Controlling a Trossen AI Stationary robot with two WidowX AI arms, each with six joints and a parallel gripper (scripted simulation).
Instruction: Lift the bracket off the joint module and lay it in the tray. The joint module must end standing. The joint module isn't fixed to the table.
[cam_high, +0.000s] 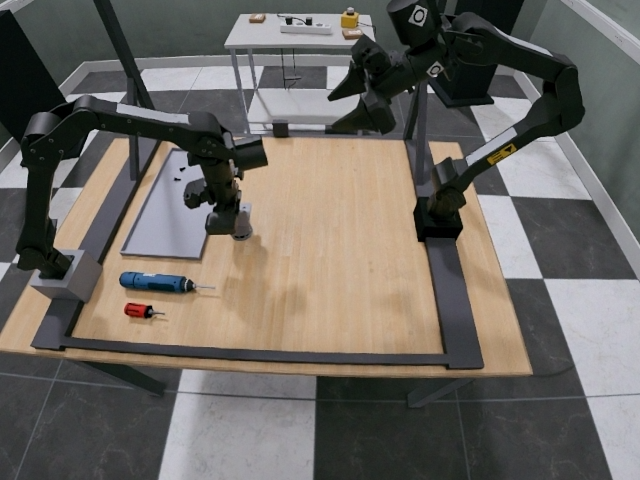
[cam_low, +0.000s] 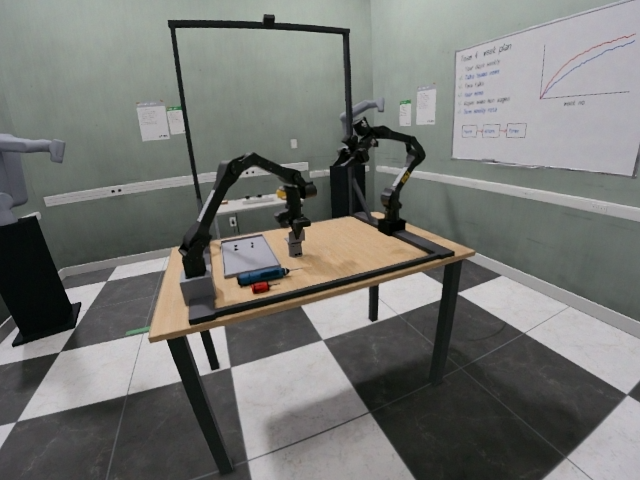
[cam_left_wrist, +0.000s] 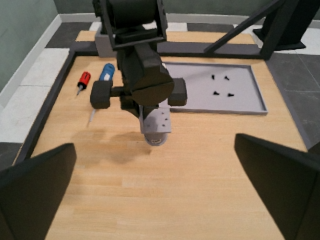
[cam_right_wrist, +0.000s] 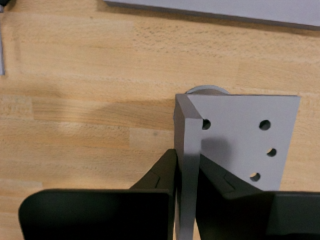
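Now: the grey tray 190 mm behind my right hand, 160 mm to the right of it and 110 mm below it. Round my right hand: red screwdriver: 230 mm to the right, 160 mm ahead, 100 mm below; grey bracket: 40 mm below, 30 mm behind, 10 mm to the left; round joint module: 90 mm below, 30 mm behind.
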